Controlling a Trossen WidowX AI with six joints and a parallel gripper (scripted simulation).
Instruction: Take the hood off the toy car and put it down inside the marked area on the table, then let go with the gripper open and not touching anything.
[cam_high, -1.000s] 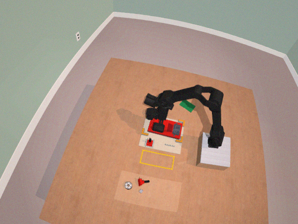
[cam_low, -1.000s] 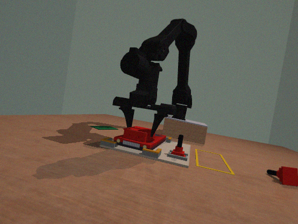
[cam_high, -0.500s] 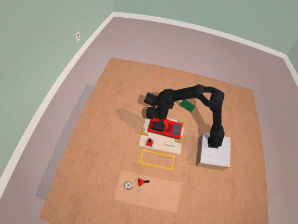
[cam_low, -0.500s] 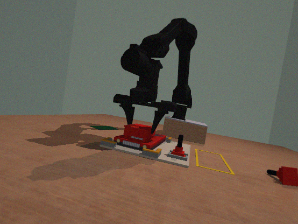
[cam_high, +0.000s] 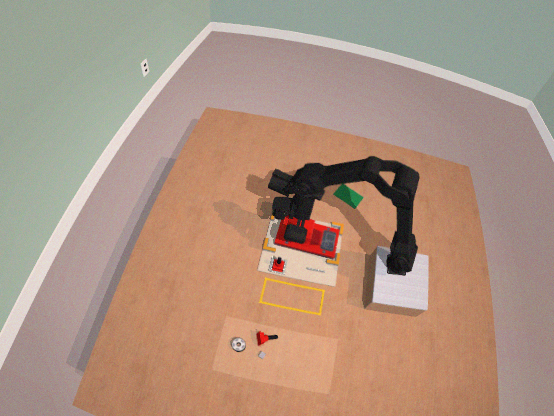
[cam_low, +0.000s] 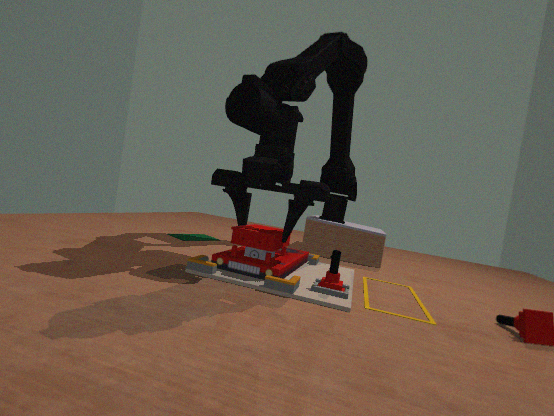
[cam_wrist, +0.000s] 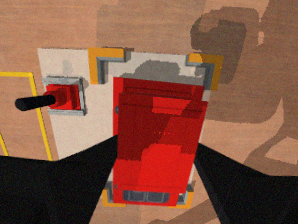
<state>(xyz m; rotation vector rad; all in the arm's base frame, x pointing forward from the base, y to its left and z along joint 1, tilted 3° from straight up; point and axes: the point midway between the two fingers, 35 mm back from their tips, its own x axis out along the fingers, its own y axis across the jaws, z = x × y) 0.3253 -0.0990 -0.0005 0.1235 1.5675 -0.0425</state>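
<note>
My gripper tip is 40 mm above the cream base plate, 30 mm to the right of it and 20 mm past it. Round my gripper tip: green flat patch (210 mm to the right, 180 mm behind, 50 mm below); red hood (10 mm above).
</note>
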